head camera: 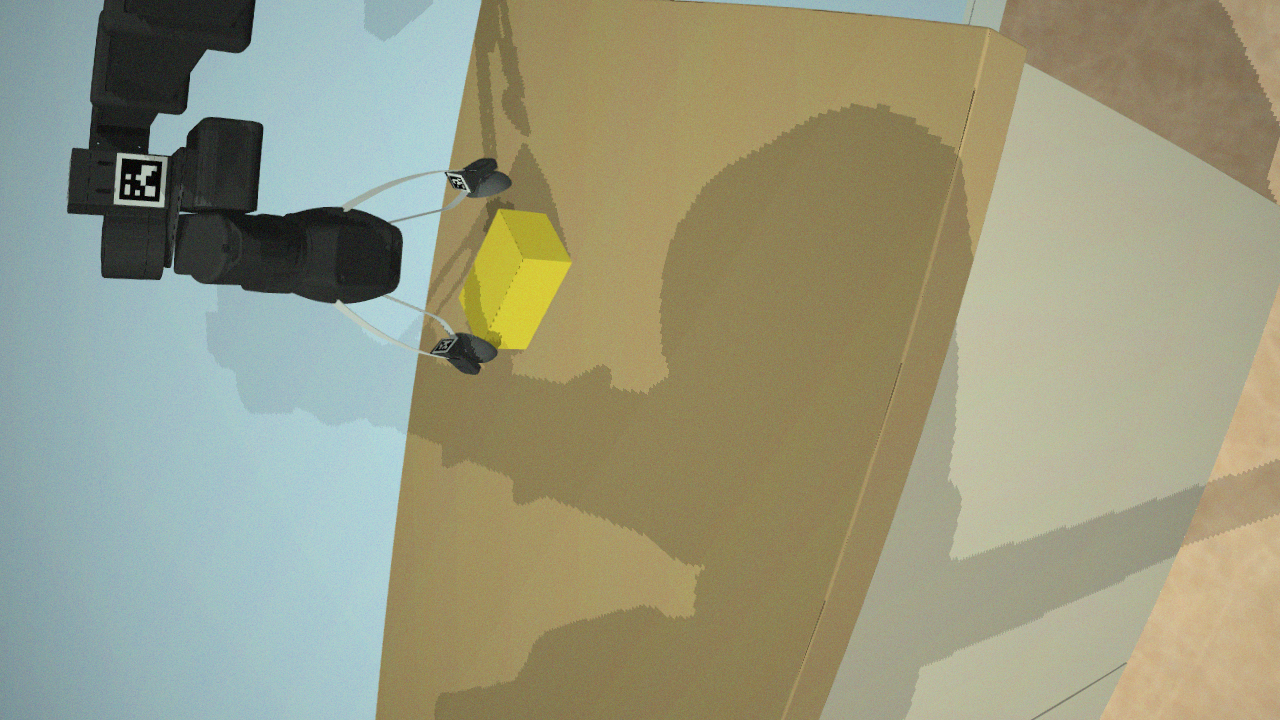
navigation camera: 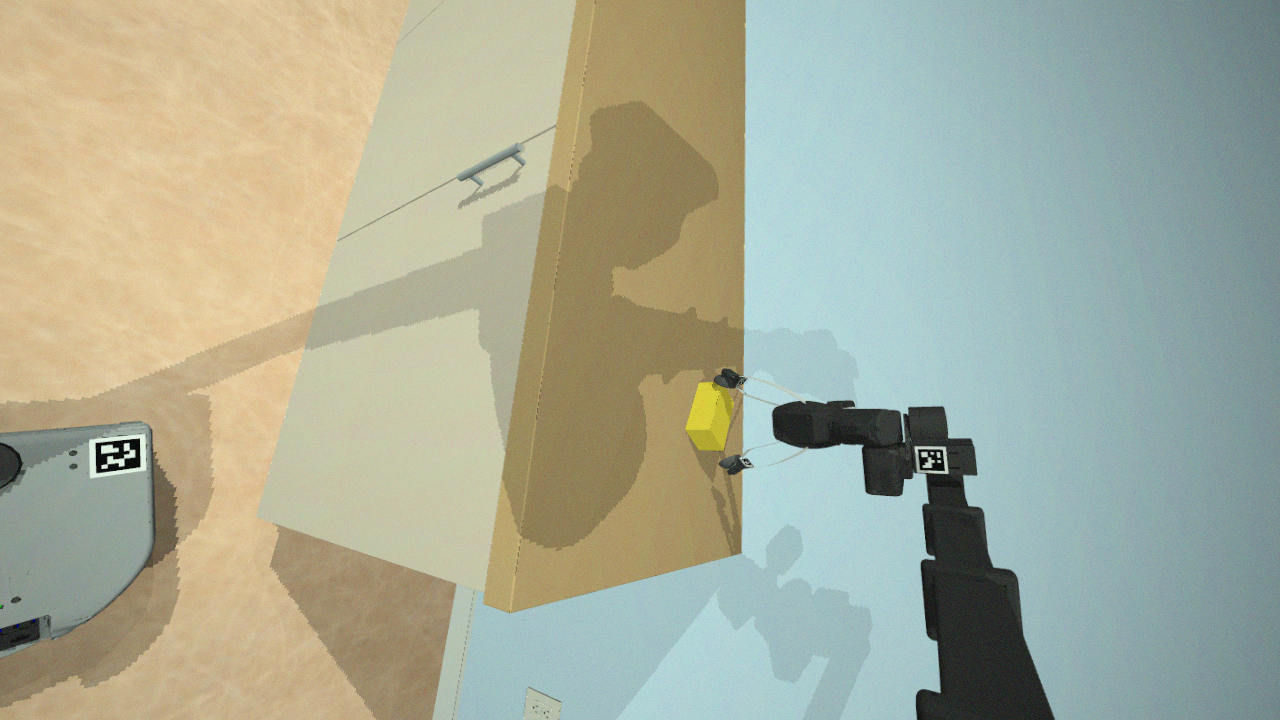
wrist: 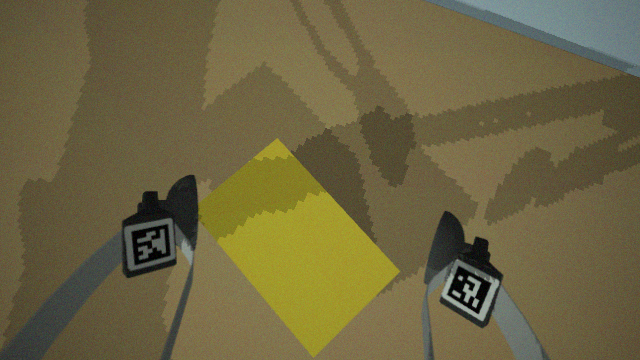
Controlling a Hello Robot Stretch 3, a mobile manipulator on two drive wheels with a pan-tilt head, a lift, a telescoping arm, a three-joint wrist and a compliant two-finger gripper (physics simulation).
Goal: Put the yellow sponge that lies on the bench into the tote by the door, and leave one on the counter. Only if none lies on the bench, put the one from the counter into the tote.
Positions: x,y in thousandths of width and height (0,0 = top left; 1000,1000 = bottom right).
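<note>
The gripper (head camera: 386,372) shows in the navigation camera view (navigation camera: 563,584) too, and in the wrist view (wrist: 493,607). A yellow sponge (head camera: 408,365) is part of the scene. So is a grey-brown cabinet (head camera: 695,513), with the cabinet also showing in the navigation camera view (navigation camera: 425,351) and in the wrist view (wrist: 626,329).
</note>
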